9 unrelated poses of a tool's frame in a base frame.
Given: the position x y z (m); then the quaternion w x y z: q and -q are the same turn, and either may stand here.
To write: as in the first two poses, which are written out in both.
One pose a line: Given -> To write
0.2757 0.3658 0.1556 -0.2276 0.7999 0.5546 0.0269 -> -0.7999 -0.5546 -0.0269 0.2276 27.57 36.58 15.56
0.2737 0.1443 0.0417 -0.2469 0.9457 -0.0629 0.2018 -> -0.9457 0.0629 -0.2018 0.2469 27.37 14.43 4.17
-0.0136 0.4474 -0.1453 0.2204 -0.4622 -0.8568 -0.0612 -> -0.4622 -0.8568 -0.0612 0.2204 -1.36 44.74 -14.53
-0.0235 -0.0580 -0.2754 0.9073 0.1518 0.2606 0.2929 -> 0.1518 0.2606 0.2929 0.9073 -2.35 -5.80 -27.54
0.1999 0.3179 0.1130 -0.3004 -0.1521 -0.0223 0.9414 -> 0.1521 0.0223 -0.9414 0.3004 19.99 31.79 11.30
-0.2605 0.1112 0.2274 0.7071 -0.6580 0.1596 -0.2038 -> -0.6580 0.1596 -0.2038 0.7071 -26.05 11.12 22.74
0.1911 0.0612 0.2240 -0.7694 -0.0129 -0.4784 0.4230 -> 0.0129 0.4784 -0.4230 0.7694 19.11 6.12 22.40
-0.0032 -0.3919 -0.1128 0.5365 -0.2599 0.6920 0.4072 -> -0.2599 0.6920 0.4072 0.5365 -0.32 -39.19 -11.28
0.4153 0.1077 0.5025 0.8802 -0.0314 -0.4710 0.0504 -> -0.0314 -0.4710 0.0504 0.8802 41.53 10.77 50.25
